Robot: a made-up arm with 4 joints. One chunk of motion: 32 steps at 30 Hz.
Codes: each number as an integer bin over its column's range. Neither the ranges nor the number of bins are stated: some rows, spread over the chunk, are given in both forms.
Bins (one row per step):
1: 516 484 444 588
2: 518 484 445 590
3: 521 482 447 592
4: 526 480 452 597
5: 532 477 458 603
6: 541 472 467 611
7: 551 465 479 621
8: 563 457 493 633
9: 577 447 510 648
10: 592 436 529 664
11: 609 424 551 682
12: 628 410 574 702
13: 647 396 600 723
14: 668 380 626 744
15: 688 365 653 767
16: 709 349 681 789
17: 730 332 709 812
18: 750 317 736 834
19: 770 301 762 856
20: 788 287 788 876
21: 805 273 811 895
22: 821 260 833 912
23: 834 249 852 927
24: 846 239 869 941
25: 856 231 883 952
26: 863 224 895 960
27: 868 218 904 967
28: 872 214 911 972
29: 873 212 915 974
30: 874 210 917 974
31: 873 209 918 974
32: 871 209 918 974
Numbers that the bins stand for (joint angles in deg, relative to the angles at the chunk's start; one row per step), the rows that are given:
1: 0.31 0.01 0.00 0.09
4: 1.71 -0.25 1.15 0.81
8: 6.90 -1.72 7.06 3.69
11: 13.35 -3.84 15.42 7.61
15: 24.42 -7.62 30.13 14.42
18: 33.11 -10.69 42.09 19.79
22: 43.06 -14.34 56.07 26.03
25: 47.96 -16.20 63.28 29.24
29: 50.34 -17.42 67.89 31.00
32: 50.06 -17.61 68.32 31.00
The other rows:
2: 0.59 0.01 0.14 0.25
3: 1.01 -0.12 0.43 0.41
5: 2.55 -0.44 2.02 1.29
6: 3.82 -0.76 3.32 1.93
7: 5.22 -1.21 5.05 2.73
9: 8.86 -2.36 9.51 4.89
10: 10.96 -3.07 12.25 6.17
12: 16.01 -4.73 18.74 9.22
13: 18.67 -5.63 22.49 10.90
14: 21.61 -6.66 26.23 12.58
16: 27.36 -8.64 34.16 16.18
17: 30.30 -9.73 38.20 18.03
19: 35.91 -11.72 45.84 21.55
20: 38.43 -12.61 49.59 23.15
21: 40.81 -13.51 52.90 24.67
23: 44.88 -15.05 58.81 27.23
24: 46.56 -15.69 61.26 28.36
26: 48.94 -16.65 65.01 29.88
27: 49.64 -17.03 66.31 30.44
28: 50.20 -17.29 67.32 30.84
30: 50.48 -17.55 68.18 31.00
31: 50.34 -17.61 68.32 31.00

